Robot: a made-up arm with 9 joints. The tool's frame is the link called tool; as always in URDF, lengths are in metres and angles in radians. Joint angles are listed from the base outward.
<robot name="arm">
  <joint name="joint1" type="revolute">
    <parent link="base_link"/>
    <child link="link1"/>
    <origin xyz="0 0 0.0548"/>
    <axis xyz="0 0 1"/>
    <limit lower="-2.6" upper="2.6"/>
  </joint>
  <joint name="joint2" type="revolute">
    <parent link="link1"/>
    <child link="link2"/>
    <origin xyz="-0.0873 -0.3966 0.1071" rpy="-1.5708 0 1.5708"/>
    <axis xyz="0 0 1"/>
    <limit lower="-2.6" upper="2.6"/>
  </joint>
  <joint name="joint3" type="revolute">
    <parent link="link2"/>
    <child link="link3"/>
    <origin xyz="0.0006 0.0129 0.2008" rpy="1.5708 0 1.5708"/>
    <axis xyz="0 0 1"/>
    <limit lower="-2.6" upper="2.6"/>
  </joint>
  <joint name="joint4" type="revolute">
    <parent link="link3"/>
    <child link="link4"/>
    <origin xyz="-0.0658 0.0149 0.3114" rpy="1.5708 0 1.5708"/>
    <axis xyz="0 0 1"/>
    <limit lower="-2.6" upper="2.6"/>
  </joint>
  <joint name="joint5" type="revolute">
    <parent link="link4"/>
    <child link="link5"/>
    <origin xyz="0.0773 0.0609 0.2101" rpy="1.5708 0 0"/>
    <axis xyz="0 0 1"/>
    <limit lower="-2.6" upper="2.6"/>
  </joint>
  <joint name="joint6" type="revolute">
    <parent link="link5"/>
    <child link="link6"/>
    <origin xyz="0.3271 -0.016 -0.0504" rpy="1.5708 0 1.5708"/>
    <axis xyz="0 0 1"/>
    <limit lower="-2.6" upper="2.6"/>
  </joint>
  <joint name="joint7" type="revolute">
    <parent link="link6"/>
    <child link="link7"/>
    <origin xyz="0.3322 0.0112 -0.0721" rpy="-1.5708 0 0"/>
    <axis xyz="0 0 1"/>
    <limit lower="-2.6" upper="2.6"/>
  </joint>
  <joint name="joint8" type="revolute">
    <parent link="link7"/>
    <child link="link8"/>
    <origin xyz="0.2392 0.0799 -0.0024" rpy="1.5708 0 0"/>
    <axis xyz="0 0 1"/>
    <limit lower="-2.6" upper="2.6"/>
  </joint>
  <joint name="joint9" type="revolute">
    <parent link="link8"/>
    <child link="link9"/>
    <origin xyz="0.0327 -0.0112 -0.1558" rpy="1.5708 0 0"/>
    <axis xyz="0 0 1"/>
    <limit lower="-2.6" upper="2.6"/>
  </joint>
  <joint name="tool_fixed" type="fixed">
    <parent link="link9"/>
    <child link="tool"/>
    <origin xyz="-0.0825 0.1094 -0.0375" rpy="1.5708 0 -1.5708"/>
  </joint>
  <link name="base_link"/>
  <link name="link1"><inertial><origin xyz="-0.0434 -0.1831 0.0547"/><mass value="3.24"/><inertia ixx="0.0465" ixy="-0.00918" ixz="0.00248" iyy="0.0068" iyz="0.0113" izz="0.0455"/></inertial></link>
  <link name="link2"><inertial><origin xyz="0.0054 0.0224 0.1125"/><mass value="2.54"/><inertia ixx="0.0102" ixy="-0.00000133" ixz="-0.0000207" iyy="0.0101" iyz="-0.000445" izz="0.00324"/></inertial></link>
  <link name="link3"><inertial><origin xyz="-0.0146 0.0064 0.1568"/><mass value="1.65"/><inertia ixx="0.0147" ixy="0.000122" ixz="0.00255" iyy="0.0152" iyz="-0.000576" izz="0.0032"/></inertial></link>
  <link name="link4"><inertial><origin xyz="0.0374 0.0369 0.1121"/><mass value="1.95"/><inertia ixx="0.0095" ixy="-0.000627" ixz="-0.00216" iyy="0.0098" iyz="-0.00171" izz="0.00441"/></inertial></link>
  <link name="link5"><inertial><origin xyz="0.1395 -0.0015 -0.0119"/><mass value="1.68"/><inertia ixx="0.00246" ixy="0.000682" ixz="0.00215" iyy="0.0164" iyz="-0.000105" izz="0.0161"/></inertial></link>
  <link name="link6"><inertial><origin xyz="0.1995 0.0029 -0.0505"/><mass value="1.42"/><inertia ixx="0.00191" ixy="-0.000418" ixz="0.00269" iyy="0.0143" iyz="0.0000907" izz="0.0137"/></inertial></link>
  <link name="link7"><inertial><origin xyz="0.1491 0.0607 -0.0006"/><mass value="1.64"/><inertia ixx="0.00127" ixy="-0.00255" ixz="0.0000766" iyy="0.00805" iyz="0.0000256" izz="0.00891"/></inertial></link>
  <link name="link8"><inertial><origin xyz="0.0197 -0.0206 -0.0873"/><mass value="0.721"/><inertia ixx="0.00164" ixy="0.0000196" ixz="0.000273" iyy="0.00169" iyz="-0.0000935" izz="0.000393"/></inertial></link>
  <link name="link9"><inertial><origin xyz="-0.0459 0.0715 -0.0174"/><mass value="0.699"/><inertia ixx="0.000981" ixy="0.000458" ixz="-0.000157" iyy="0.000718" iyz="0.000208" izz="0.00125"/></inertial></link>
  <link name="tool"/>
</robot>
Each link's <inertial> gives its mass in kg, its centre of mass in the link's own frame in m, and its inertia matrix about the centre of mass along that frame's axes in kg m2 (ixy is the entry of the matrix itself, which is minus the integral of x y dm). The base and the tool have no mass. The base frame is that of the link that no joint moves.
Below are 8 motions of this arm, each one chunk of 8 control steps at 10 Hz.
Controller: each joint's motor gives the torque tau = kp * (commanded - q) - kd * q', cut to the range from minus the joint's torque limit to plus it. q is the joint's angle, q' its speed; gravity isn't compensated. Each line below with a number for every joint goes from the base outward.
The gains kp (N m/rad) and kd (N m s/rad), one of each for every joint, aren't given. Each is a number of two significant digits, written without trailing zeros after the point. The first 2 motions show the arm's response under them.
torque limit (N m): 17 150 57 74 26 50 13 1.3 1.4
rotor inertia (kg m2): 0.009 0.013 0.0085 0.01 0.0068 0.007 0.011 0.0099 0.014
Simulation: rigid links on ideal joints. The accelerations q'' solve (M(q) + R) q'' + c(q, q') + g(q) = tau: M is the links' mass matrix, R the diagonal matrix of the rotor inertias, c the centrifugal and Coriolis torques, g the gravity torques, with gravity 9.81 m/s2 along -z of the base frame. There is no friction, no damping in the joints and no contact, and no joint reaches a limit. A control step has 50 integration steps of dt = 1/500 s. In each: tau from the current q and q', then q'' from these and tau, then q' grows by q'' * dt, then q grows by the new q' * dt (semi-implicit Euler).
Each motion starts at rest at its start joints. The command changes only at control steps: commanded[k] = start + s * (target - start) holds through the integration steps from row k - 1 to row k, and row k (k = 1, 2, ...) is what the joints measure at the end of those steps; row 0 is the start. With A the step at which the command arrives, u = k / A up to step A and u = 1 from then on. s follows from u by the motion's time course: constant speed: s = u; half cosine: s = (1 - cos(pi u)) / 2; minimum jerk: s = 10 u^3 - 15 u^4 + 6 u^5; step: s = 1 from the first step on.
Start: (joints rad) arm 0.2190 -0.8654 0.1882 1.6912 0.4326 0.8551 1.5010 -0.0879 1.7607
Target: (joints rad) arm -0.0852 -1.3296 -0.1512 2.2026 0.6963 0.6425 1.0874 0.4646 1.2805
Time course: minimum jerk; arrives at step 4
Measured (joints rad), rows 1 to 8:
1: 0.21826 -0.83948 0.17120 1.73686 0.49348 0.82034 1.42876 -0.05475 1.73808
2: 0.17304 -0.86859 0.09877 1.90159 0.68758 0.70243 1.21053 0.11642 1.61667
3: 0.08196 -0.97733 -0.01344 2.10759 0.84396 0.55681 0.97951 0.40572 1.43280
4: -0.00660 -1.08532 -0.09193 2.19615 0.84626 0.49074 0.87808 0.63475 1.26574
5: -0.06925 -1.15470 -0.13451 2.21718 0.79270 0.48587 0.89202 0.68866 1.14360
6: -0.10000 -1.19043 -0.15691 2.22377 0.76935 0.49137 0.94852 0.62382 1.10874
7: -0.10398 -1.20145 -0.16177 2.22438 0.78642 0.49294 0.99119 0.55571 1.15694
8: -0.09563 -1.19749 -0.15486 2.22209 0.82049 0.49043 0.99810 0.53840 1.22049
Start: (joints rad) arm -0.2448 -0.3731 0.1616 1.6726 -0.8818 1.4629 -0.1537 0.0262 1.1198
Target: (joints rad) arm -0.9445 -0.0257 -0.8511 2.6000 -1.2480 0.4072 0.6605 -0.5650 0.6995
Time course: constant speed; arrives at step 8
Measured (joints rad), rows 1 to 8:
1: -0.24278 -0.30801 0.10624 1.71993 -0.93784 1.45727 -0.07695 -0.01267 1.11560
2: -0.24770 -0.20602 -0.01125 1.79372 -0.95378 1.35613 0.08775 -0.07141 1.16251
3: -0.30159 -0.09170 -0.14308 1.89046 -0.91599 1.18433 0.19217 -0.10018 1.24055
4: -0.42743 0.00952 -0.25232 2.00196 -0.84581 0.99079 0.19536 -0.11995 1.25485
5: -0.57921 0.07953 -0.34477 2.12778 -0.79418 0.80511 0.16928 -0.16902 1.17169
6: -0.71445 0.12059 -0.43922 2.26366 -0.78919 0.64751 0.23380 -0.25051 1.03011
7: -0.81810 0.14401 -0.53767 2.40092 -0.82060 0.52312 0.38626 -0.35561 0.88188
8: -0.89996 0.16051 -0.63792 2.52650 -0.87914 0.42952 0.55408 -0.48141 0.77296
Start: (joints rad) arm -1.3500 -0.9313 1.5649 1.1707 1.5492 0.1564 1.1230 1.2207 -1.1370
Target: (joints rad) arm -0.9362 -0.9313 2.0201 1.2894 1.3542 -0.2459 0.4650 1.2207 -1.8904
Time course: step
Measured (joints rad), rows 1 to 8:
1: -1.33337 -0.88110 1.75515 1.26821 1.57888 -0.09579 0.74855 1.34560 -1.53348
2: -1.23466 -0.83646 1.82172 1.29787 1.56916 -0.26722 0.26748 0.97515 -1.93269
3: -1.11387 -0.82336 1.86061 1.31338 1.53176 -0.34075 0.13526 0.23458 -2.03532
4: -1.02234 -0.83917 1.90335 1.32258 1.50694 -0.33799 0.20175 -0.21716 -1.94874
5: -0.95932 -0.85880 1.93408 1.32856 1.51255 -0.31072 0.30018 0.03117 -1.87591
6: -0.91780 -0.86374 1.94163 1.34498 1.54522 -0.28390 0.31554 0.72671 -1.90839
7: -0.89288 -0.85534 1.93913 1.36891 1.57346 -0.25284 0.31934 1.12712 -1.94472
8: -0.87950 -0.85329 1.93892 1.37052 1.58959 -0.23932 0.33939 1.13109 -1.93829

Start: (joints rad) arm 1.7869 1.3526 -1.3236 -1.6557 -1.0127 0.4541 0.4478 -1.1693 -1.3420
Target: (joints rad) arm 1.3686 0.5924 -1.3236 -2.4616 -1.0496 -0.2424 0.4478 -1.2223 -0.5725
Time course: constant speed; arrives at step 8
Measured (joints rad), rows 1 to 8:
1: 1.78238 1.28889 -1.31973 -1.70897 -1.02018 0.42853 0.55910 -1.17314 -1.30930
2: 1.74963 1.20518 -1.30913 -1.79901 -0.98577 0.37381 0.67602 -1.23411 -1.27765
3: 1.69882 1.11552 -1.29696 -1.89710 -0.94410 0.29520 0.70587 -1.27398 -1.24824
4: 1.64321 1.02468 -1.28729 -1.99083 -0.92366 0.20240 0.68567 -1.25653 -1.17955
5: 1.58801 0.93367 -1.27964 -2.07972 -0.92024 0.10239 0.66170 -1.21873 -1.06668
6: 1.53332 0.84218 -1.27248 -2.16563 -0.92299 -0.00115 0.64966 -1.20402 -0.93754
7: 1.47856 0.74983 -1.26510 -2.24995 -0.92554 -0.10642 0.64594 -1.21551 -0.81753
8: 1.42406 0.65667 -1.25768 -2.33363 -0.92652 -0.21222 0.64319 -1.22978 -0.71378

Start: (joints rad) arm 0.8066 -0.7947 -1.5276 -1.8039 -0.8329 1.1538 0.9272 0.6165 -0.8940
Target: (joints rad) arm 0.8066 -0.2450 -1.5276 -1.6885 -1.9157 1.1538 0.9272 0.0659 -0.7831
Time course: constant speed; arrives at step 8
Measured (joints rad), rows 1 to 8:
1: 0.81486 -0.72942 -1.52149 -1.73079 -0.89366 1.11064 0.95559 0.58679 -0.85481
2: 0.81759 -0.65345 -1.49829 -1.65254 -0.99344 1.03114 1.03070 0.41190 -0.74712
3: 0.81822 -0.57691 -1.48214 -1.61187 -1.10891 0.97591 1.07195 0.17718 -0.66578
4: 0.81664 -0.50347 -1.48068 -1.59967 -1.23636 0.95831 1.07096 0.03514 -0.67420
5: 0.81410 -0.43187 -1.48808 -1.59892 -1.37238 0.96408 1.05351 -0.01334 -0.73624
6: 0.81152 -0.35947 -1.49754 -1.59834 -1.51225 0.97808 1.04756 -0.03922 -0.78835
7: 0.80878 -0.28493 -1.50551 -1.59530 -1.65381 0.99304 1.06200 -0.08010 -0.80434
8: 0.80602 -0.20868 -1.51140 -1.59164 -1.79704 1.00744 1.08735 -0.13526 -0.79515

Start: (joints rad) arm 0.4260 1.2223 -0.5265 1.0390 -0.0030 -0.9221 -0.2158 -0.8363 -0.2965
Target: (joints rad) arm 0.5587 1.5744 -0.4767 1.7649 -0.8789 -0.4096 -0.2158 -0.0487 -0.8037
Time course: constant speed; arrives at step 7
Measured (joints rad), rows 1 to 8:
1: 0.43508 1.24977 -0.52196 1.08488 -0.10607 -0.89500 -0.30689 -0.77037 -0.36984
2: 0.45503 1.29151 -0.50863 1.13108 -0.25879 -0.83034 -0.41217 -0.58575 -0.54285
3: 0.47004 1.33992 -0.49225 1.18895 -0.41033 -0.73699 -0.46707 -0.37920 -0.70845
4: 0.47760 1.39131 -0.47701 1.27053 -0.53731 -0.62915 -0.47085 -0.20524 -0.80668
5: 0.48439 1.44460 -0.46550 1.37086 -0.63948 -0.52545 -0.44130 -0.07249 -0.85706
6: 0.49710 1.49841 -0.45812 1.48004 -0.72881 -0.43465 -0.40418 0.02659 -0.90177
7: 0.51779 1.55080 -0.45407 1.59056 -0.81794 -0.35561 -0.37543 0.10913 -0.96305
8: 0.54431 1.56662 -0.45788 1.63046 -0.84419 -0.33409 -0.36077 0.13518 -0.99795

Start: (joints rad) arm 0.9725 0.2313 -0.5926 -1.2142 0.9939 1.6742 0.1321 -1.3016 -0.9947
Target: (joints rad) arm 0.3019 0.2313 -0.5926 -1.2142 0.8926 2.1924 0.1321 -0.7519 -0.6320
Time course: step
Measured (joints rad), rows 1 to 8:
1: 0.94748 0.25584 -0.55703 -1.25272 1.05466 1.79089 0.11424 -1.20155 -0.94724
2: 0.88213 0.26747 -0.54688 -1.22182 1.07048 1.91832 0.04636 -1.02172 -0.81473
3: 0.76637 0.26831 -0.54463 -1.17839 1.09041 2.03116 -0.03566 -0.84897 -0.67605
4: 0.59958 0.26258 -0.54289 -1.14036 1.12002 2.11557 -0.08978 -0.74693 -0.59884
5: 0.44282 0.24617 -0.53677 -1.08852 1.13126 2.19287 -0.07674 -0.72949 -0.56354
6: 0.32952 0.23425 -0.53878 -1.03792 1.12494 2.27497 -0.03064 -0.75050 -0.50596
7: 0.25375 0.22968 -0.54813 -1.00921 1.11354 2.33737 0.02243 -0.77067 -0.43021
8: 0.20440 0.22865 -0.55910 -1.00822 1.10676 2.36097 0.06829 -0.79307 -0.37760

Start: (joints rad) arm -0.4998 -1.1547 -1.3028 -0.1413 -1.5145 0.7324 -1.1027 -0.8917 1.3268
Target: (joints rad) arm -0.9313 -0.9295 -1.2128 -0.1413 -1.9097 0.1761 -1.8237 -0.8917 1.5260
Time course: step
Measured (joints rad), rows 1 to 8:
1: -0.48695 -0.96533 -1.30864 -0.23141 -1.56722 0.49069 -1.33141 -0.83884 1.48381
2: -0.59046 -0.82044 -1.26759 -0.31053 -1.59709 0.39974 -1.59223 -0.85433 1.78718
3: -0.71784 -0.78076 -1.24184 -0.31721 -1.63260 0.36849 -1.64636 -0.95153 1.80416
4: -0.81284 -0.79088 -1.24465 -0.26352 -1.63336 0.30106 -1.65383 -0.97955 1.69121
5: -0.89285 -0.80360 -1.26101 -0.21790 -1.60746 0.23282 -1.64423 -0.93514 1.66565
6: -0.95513 -0.80515 -1.28011 -0.19972 -1.56857 0.19048 -1.62539 -0.88556 1.70512
7: -0.99239 -0.79787 -1.29753 -0.20482 -1.52670 0.17726 -1.60111 -0.86934 1.73279
8: -1.00440 -0.78606 -1.31061 -0.22423 -1.49052 0.18568 -1.57790 -0.87955 1.72669

